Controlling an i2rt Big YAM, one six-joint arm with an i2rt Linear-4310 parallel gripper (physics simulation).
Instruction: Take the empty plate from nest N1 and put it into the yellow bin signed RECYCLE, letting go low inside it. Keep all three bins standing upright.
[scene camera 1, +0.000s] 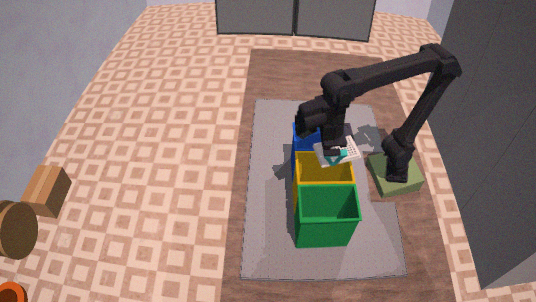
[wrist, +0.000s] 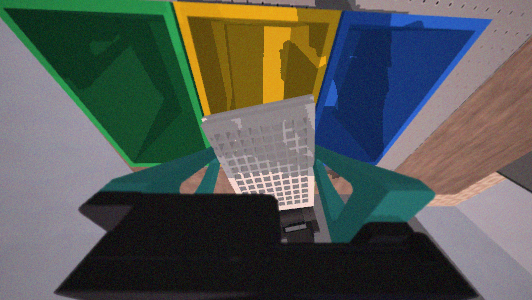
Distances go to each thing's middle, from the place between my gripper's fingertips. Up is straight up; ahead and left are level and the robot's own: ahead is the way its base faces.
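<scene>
The yellow bin (scene camera 1: 308, 170) is 140 mm below my hand, 10 mm ahead of it and 10 mm to the left of it. There's a green bin (scene camera 1: 326, 215) that's 140 mm to the left of my hand, 140 mm below it and 20 mm behind it, and a blue bin (wrist: 382, 69) that's 120 mm to the right of my hand, 40 mm ahead of it and 140 mm below it. The white plate (wrist: 269, 148) is 10 mm above my hand, 20 mm behind it and 10 mm to the right of it.
</scene>
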